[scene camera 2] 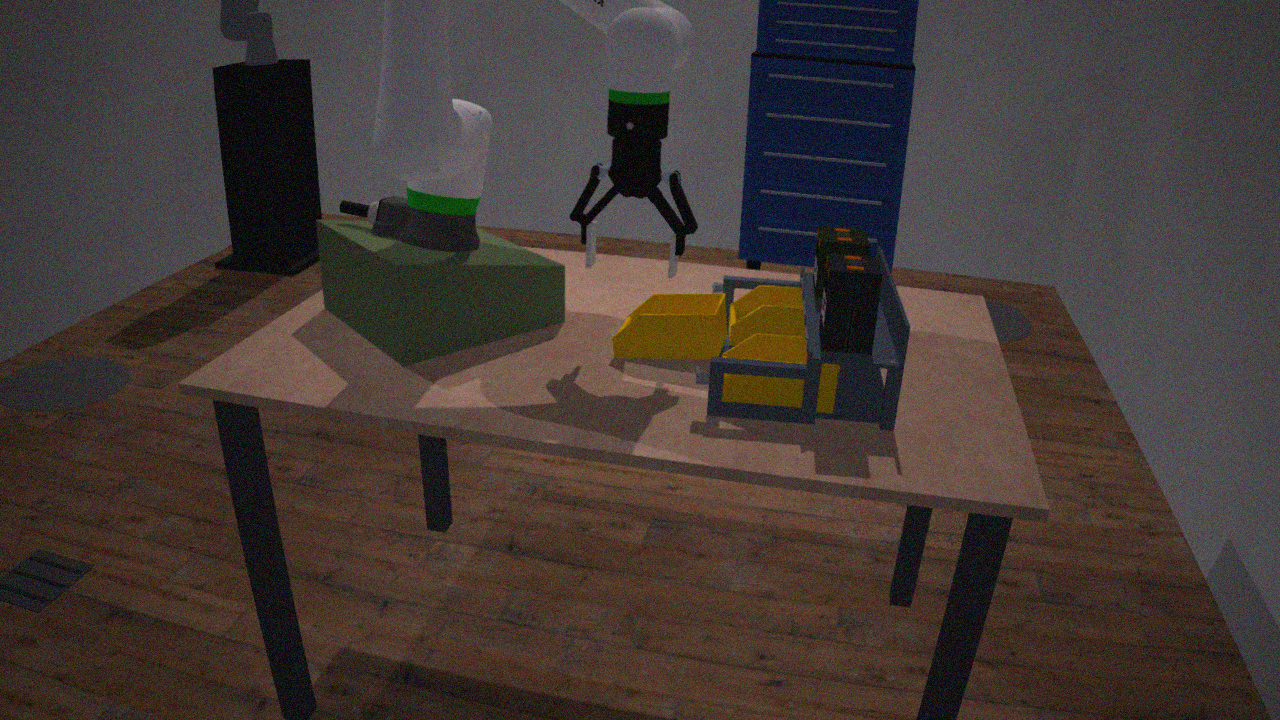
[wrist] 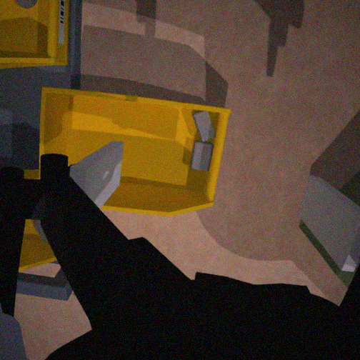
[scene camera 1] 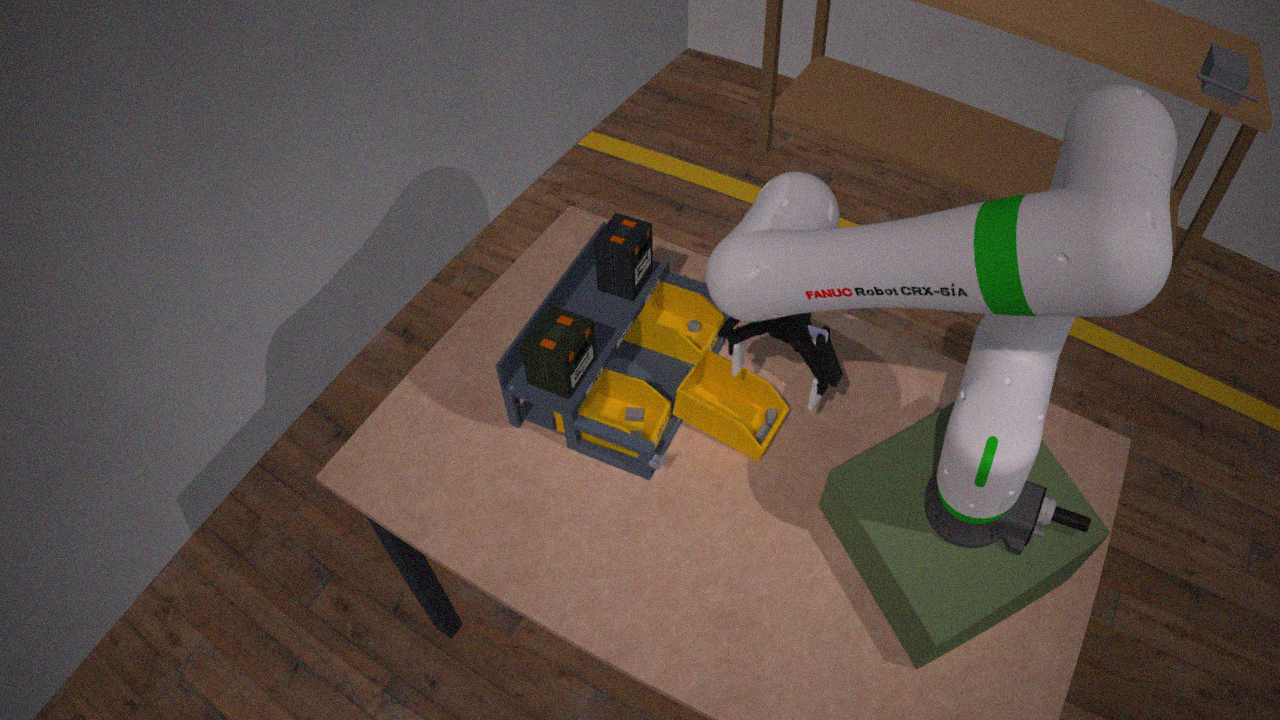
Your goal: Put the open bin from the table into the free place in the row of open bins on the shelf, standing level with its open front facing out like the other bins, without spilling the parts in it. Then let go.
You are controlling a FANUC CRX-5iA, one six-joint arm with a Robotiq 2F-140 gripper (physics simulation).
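Pixels of known places: gripper, fingertip midpoint: [scene camera 2: 631, 270] [scene camera 1: 775, 386]; arm's base, origin of the base link: [scene camera 2: 437, 241] [scene camera 1: 971, 502].
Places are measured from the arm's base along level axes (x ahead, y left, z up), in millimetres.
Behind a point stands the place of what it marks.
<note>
The open yellow bin [scene camera 1: 726, 401] @[x 452, y -78, z -122 mm] [scene camera 2: 671, 327] @[x 441, y -103, z -73 mm] [wrist: 145, 155] is upright on the table, its back end close against the shelf's front edge and its open front facing away. Two grey parts lie inside near its front. The blue-grey shelf [scene camera 1: 613, 454] @[x 566, y 111, z -122 mm] [scene camera 2: 812, 394] @[x 671, y -249, z -90 mm] [wrist: 75, 50] holds one yellow bin [scene camera 1: 684, 322] @[x 606, y -211, z -129 mm] [wrist: 25, 42] and another yellow bin [scene camera 1: 626, 413] @[x 587, y 33, z -114 mm] [wrist: 37, 247], with a free place between them. My gripper [scene camera 1: 776, 380] @[x 363, y -57, z -1 mm] [scene camera 2: 631, 261] @[x 363, y -57, z -1 mm] [wrist: 214, 179] is open and empty. It points down above the table bin and toward its front. Contact between bin and shelf cannot be told.
A black box [scene camera 1: 623, 255] @[x 685, y -133, z 72 mm] and a dark green box [scene camera 1: 559, 353] @[x 666, y 91, z 59 mm] stand on the shelf's upper level, above and behind the bins. The green block [scene camera 1: 895, 528] @[x 95, y 80, z -25 mm] [scene camera 2: 483, 308] @[x 126, y -104, z -74 mm] under the arm stands beyond the bin's front. A blue cabinet [scene camera 2: 827, 161] stands behind the table.
</note>
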